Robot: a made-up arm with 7 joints.
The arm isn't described. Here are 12 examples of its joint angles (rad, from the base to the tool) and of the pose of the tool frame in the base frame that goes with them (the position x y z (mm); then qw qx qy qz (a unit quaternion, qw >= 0)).
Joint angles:
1: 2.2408 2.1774 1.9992 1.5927 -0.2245 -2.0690 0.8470
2: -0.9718 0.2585 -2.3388 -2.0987 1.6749 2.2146 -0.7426
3: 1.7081 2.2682 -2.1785 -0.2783 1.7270 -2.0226 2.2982
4: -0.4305 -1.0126 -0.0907 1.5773 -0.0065 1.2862 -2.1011
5: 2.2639 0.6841 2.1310 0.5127 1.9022 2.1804 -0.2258
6: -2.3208 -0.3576 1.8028 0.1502 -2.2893 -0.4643 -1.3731
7: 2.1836 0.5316 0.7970 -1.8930 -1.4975 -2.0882 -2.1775
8: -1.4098 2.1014 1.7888 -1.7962 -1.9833 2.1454 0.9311
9: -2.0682 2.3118 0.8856 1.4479 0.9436 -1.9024 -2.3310
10: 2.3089 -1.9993 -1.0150 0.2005 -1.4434 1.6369 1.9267
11: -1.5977 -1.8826 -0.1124 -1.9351 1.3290 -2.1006 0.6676
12: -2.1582 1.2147 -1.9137 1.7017 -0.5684 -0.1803 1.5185
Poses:
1: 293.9 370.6 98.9 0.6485 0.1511 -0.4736 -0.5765
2: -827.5 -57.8 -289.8 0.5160 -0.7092 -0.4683 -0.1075
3: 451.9 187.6 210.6 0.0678 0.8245 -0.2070 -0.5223
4: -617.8 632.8 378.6 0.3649 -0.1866 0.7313 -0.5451
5: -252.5 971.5 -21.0 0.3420 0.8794 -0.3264 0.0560
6: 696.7 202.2 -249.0 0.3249 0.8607 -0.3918 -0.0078
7: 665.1 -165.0 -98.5 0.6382 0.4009 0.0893 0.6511
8: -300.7 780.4 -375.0 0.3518 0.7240 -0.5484 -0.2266
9: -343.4 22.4 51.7 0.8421 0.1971 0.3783 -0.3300
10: 1107.6 -271.7 -311.5 0.1803 -0.5095 0.0754 -0.8379
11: 147.5 26.7 -151.4 0.4168 0.3303 -0.3411 -0.7752
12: -368.4 276.0 107.6 0.7480 0.5325 -0.3197 0.2340
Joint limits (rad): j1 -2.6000..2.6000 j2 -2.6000..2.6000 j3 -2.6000..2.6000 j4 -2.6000..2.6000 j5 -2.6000..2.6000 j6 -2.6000..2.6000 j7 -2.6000..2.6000
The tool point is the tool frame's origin. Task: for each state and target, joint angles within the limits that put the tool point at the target. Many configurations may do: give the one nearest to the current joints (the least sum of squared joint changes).
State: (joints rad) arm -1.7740 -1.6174 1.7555 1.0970 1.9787 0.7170 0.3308
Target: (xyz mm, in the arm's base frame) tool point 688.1 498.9 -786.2
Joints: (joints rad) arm -1.9587 -1.2009 2.2972 0.9703 2.1611 1.2810 0.0974
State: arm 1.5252 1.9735 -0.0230 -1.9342 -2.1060 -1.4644 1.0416
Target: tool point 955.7 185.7 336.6
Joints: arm 1.5297 1.7998 0.1559 -1.8532 -1.4677 -2.5562 1.2901
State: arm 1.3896 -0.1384 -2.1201 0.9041 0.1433 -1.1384 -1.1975
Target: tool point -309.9 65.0 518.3
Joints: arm 1.1928 -0.7105 -2.6000 1.0369 0.5004 -1.9433 -1.1915
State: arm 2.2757 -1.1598 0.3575 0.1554 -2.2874 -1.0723 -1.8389
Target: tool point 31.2 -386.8 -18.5
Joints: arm 2.4354 -1.9122 0.5724 0.6568 -2.1435 -1.2325 -2.0599
